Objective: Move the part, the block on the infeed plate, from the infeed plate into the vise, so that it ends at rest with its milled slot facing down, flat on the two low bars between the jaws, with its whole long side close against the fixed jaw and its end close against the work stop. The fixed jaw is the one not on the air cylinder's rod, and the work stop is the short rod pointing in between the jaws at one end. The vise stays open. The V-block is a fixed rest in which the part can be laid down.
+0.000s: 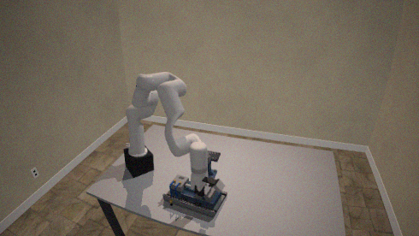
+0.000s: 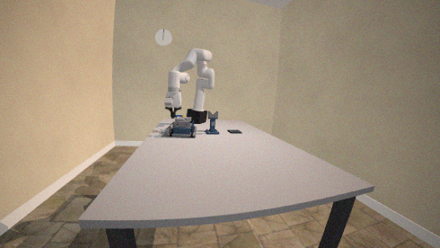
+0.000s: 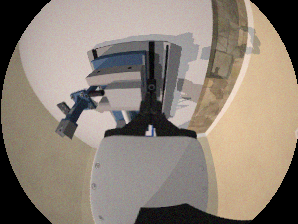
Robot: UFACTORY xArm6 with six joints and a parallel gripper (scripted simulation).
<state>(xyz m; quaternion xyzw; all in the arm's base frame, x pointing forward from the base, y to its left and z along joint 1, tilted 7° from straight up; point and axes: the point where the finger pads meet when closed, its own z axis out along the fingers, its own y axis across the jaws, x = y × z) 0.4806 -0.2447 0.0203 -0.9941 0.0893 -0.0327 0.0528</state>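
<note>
Now: the part 40 mm to the left of my hand, 40 mm below it and 10 mm ahead of it. The rest, counted from my hand: vise: 90 mm below, 80 mm to the left, 60 mm behind; dark infeed plate: 470 mm to the left, 130 mm below, 60 mm behind.
</note>
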